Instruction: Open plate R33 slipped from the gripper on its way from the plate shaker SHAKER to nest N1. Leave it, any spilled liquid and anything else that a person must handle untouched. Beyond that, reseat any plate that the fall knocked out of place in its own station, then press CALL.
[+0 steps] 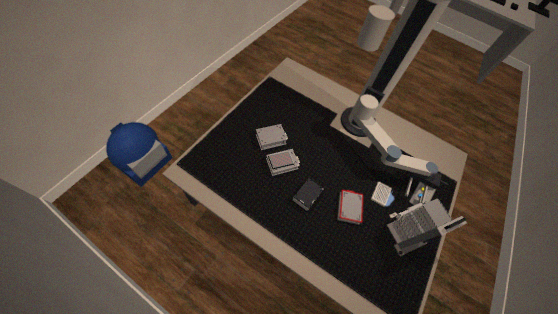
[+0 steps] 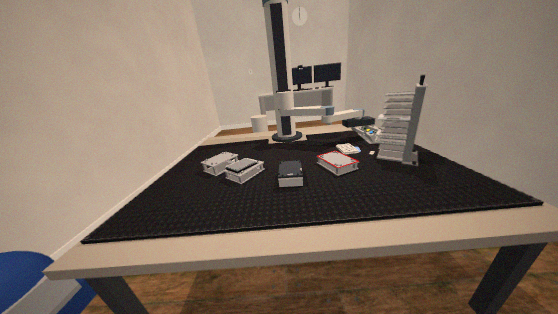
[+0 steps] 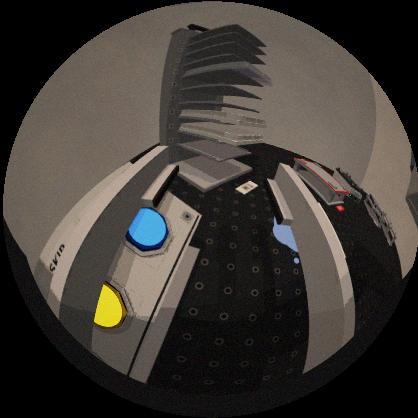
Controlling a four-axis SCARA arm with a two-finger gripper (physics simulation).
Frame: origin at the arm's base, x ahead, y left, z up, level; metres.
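Seen in the pictures: gripper, fingertip midpoint: (image 1: 414, 199) (image 2: 371, 132) (image 3: 223, 162); arm's base at its link origin: (image 2: 287, 137).
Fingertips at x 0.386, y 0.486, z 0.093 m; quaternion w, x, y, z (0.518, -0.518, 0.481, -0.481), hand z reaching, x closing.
Pixels of each thing's middle, then the offset from my fingertips to it. "*": a spot on its surface instead.
- spilled blue liquid at the middle of its body: (image 3: 284, 232) (image 1: 391, 197) dy -0.092, dx +0.017, dz -0.080 m
- button panel at the middle of its body: (image 3: 86, 317) (image 1: 426, 190) (image 2: 370, 132) dy +0.063, dx -0.131, dz -0.039 m
- bright blue button at the middle of its body: (image 3: 144, 230) dy +0.035, dx -0.058, dz -0.020 m
- yellow button at the middle of its body: (image 3: 101, 303) dy +0.040, dx -0.108, dz -0.020 m
- plate at the middle of its body: (image 2: 241, 164) (image 1: 281, 159) dy -0.734, dx +0.221, dz -0.021 m
- tall shelf rack at the middle of its body: (image 3: 209, 79) (image 1: 425, 225) (image 2: 403, 119) dy +0.052, dx +0.176, dz +0.106 m
- red-edged station at the middle of its body: (image 3: 321, 178) (image 2: 336, 161) (image 1: 350, 206) dy -0.271, dx +0.220, dz -0.058 m
- dark-topped unit at a spot on its surface: (image 2: 291, 170) (image 1: 307, 196) * dy -0.497, dx +0.327, dz -0.026 m
- pale station at the middle of its body: (image 2: 220, 162) (image 1: 271, 136) (image 3: 388, 226) dy -0.878, dx +0.109, dz -0.048 m
An open white plate, R33 (image 1: 382, 193) (image 2: 346, 148), lies on the mat beside spilled blue liquid (image 1: 390, 200) (image 2: 357, 149) (image 3: 285, 237). My gripper (image 1: 422, 184) (image 2: 361, 126) (image 3: 223, 162) is shut to its narrow setting, a gap between its fingers and no plate in it. It is over the button panel (image 2: 370, 131) (image 3: 170, 225); the left finger partly covers a bright blue button (image 3: 148, 228) and a yellow button (image 3: 109, 307). "SKIP" is readable; CALL's label is not. A plate (image 1: 282, 160) (image 2: 242, 165) rests on a station; whether it is fully seated is unclear.
A tall shelf rack (image 1: 454, 225) (image 2: 417, 125) (image 3: 170, 90) holds plates near the panel. A red-edged station (image 1: 351, 206) (image 2: 338, 161) (image 3: 322, 177), a dark-topped unit (image 1: 308, 194) (image 2: 291, 170) and a pale station (image 1: 271, 136) (image 2: 219, 161) stand on the mat.
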